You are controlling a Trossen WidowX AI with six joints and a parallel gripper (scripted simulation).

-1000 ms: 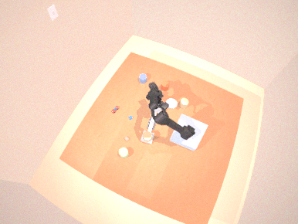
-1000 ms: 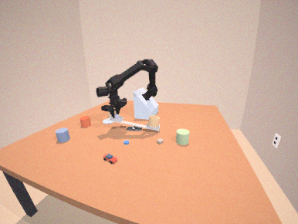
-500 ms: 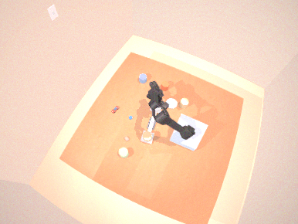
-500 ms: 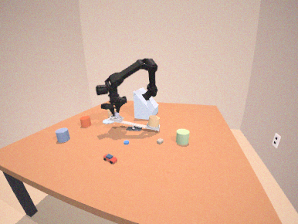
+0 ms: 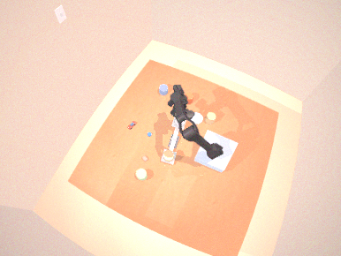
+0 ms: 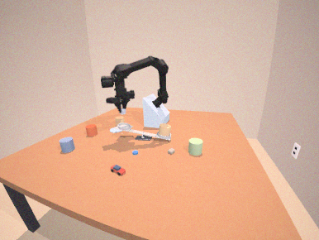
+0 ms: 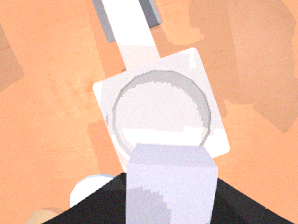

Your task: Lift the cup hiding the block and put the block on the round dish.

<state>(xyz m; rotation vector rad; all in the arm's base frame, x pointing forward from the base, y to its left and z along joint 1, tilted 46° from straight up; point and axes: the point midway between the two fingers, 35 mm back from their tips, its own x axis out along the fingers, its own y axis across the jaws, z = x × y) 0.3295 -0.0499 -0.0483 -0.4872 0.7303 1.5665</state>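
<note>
The white round dish is 170 mm below my gripper tip, 140 mm to the right of it and 80 mm behind it. The rest, counted from my gripper tip: pale lavender block 10 mm above; then balance 130 mm below, 120 mm to the left, 30 mm behind; then red cylinder 230 mm to the right, 130 mm below, 60 mm ahead.
</note>
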